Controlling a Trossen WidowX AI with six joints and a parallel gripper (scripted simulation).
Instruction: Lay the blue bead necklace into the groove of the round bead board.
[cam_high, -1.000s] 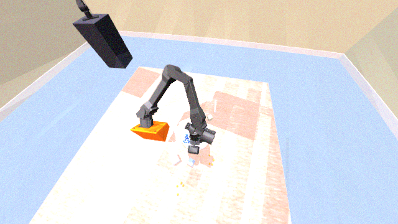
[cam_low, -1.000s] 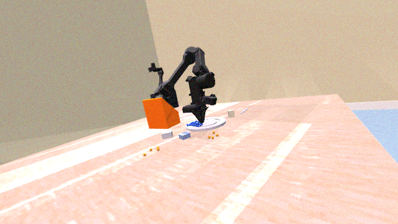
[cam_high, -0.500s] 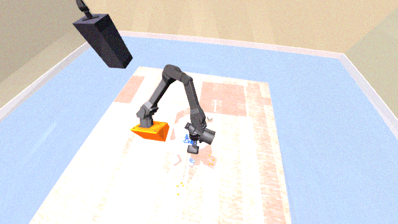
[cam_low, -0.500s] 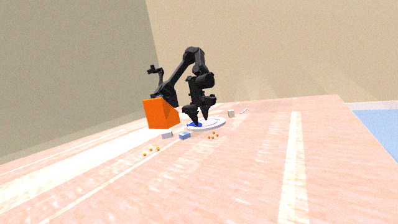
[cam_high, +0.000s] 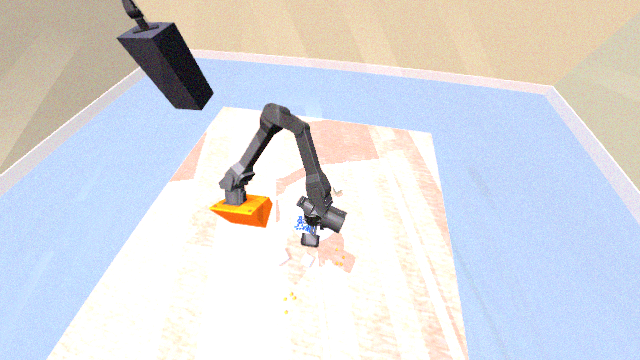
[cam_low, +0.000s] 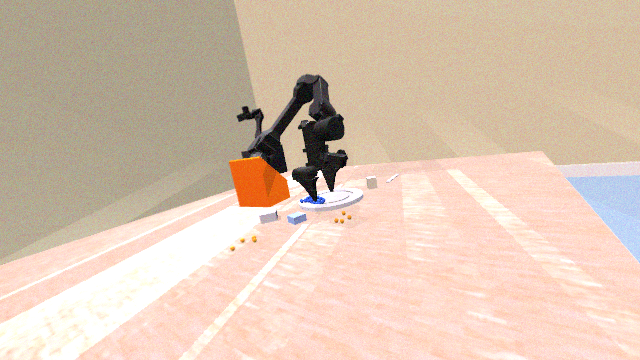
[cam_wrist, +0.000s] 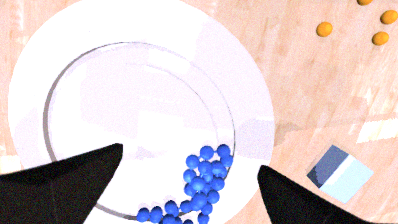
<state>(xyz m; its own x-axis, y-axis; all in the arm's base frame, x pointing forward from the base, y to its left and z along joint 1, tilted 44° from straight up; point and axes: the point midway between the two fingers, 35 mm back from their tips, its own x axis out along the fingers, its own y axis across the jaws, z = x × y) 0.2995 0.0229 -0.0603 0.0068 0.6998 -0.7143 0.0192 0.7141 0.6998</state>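
My gripper tip is now 40 mm to the right of the round white bead board and 20 mm above it. The rest, counted from my gripper tip: white block 110 mm behind, 130 mm to the right, 10 mm below; then light blue cube 10 mm behind, 130 mm to the right, 20 mm below; then beige cube 80 mm ahead, 180 mm to the left, 10 mm below.
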